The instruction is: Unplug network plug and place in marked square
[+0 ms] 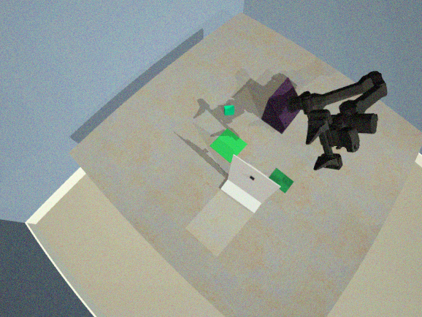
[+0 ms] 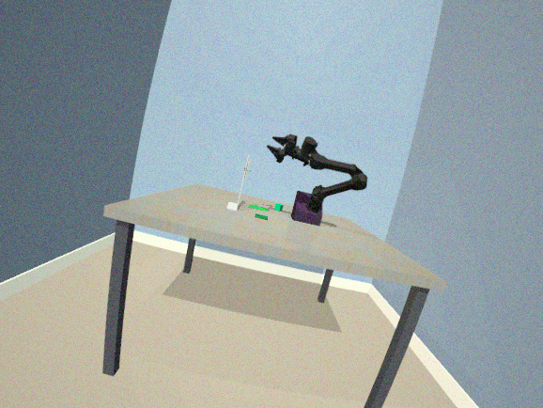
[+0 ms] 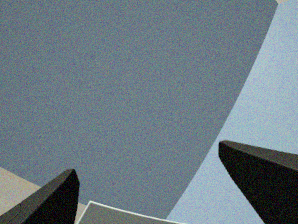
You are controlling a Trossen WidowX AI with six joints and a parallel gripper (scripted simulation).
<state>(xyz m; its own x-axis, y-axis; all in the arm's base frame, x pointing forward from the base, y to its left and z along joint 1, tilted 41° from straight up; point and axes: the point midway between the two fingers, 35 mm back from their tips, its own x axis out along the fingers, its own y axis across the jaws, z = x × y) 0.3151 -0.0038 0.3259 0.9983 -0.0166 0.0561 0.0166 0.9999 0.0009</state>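
My gripper tip is 9 cm short of the green network plug, 9 cm to the left of it and 17 cm above it. Also, from my gripper tip: upright white panel (11 cm ahead, 8 cm to the right, 25 cm below); bright green marked square (1 cm ahead, 28 cm to the right, 39 cm below).
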